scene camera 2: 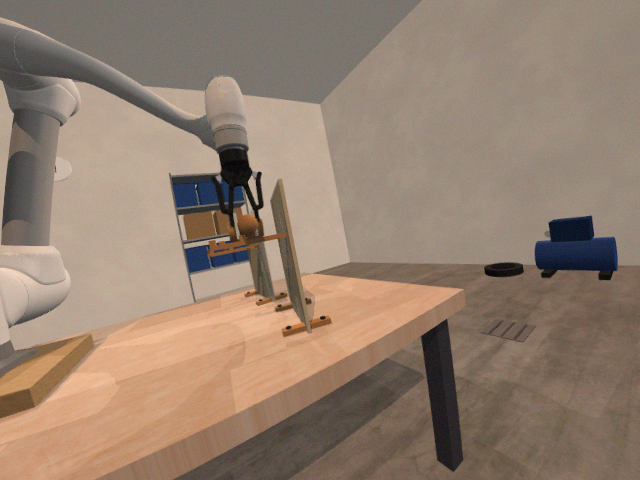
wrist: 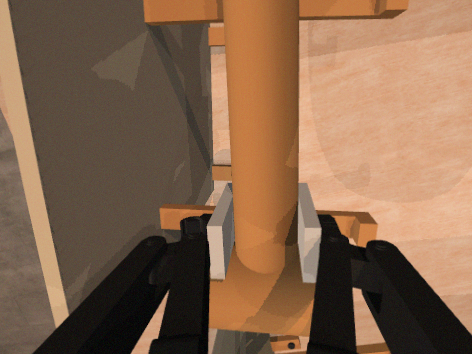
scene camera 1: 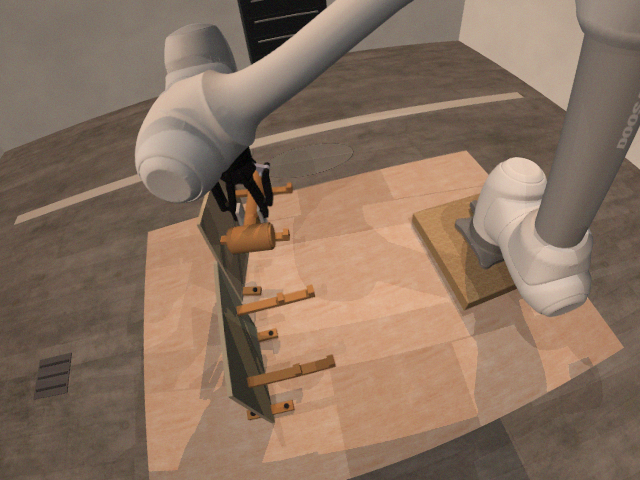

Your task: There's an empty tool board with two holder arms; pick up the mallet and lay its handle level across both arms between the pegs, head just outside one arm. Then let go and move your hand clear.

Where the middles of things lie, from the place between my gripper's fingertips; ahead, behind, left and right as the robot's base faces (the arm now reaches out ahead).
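Compared with the wooden mallet (scene camera 1: 253, 236), my gripper is now 3 cm below it and 5 cm to the left of it.
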